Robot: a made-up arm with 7 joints. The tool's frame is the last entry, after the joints.
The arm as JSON. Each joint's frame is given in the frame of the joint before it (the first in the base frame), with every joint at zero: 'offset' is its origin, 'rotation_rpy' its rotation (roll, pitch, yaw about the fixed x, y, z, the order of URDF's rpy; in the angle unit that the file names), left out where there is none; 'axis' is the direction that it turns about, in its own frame. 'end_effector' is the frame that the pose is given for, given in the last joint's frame.
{
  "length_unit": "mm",
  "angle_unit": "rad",
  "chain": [
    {
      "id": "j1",
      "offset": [
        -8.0,
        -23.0,
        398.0
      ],
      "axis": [
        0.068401,
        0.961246,
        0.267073
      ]
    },
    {
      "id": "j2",
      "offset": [
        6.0,
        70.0,
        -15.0
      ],
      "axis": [
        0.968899,
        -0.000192,
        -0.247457
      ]
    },
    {
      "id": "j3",
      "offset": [
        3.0,
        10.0,
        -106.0
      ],
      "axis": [
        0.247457,
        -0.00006,
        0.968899
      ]
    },
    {
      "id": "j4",
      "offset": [
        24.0,
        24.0,
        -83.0
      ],
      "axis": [
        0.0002,
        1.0,
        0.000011
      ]
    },
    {
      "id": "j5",
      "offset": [
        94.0,
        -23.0,
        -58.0
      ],
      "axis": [
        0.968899,
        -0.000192,
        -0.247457
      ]
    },
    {
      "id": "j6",
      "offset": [
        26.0,
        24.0,
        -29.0
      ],
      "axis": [
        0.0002,
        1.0,
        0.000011
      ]
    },
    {
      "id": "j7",
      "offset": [
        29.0,
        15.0,
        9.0
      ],
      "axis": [
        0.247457,
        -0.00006,
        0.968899
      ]
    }
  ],
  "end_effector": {
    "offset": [
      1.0,
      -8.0,
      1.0
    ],
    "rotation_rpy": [
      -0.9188,
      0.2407,
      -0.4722
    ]
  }
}
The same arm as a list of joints. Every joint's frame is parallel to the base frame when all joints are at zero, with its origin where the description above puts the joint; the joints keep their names.
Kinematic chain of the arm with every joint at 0, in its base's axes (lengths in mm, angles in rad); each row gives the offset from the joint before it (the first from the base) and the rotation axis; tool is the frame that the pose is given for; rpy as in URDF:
j1: xyz -8 -23 398 axis 0.068403 0.961235 0.26711
j2: xyz 6 70 -15 axis 0.968889 -0.0002 -0.247497
j3: xyz 3 10 -106 axis 0.247497 -0.0001 0.968889
j4: xyz 24 24 -83 axis 0.0002 1 0
j5: xyz 94 -23 -58 axis 0.968889 -0.0002 -0.247497
j6: xyz 26 24 -29 axis 0.0002 1 0
j7: xyz 29 15 9 axis 0.247497 -0.0001 0.968889
tool: xyz 1 -8 1 rpy -0.9188 0.2407 -0.4722

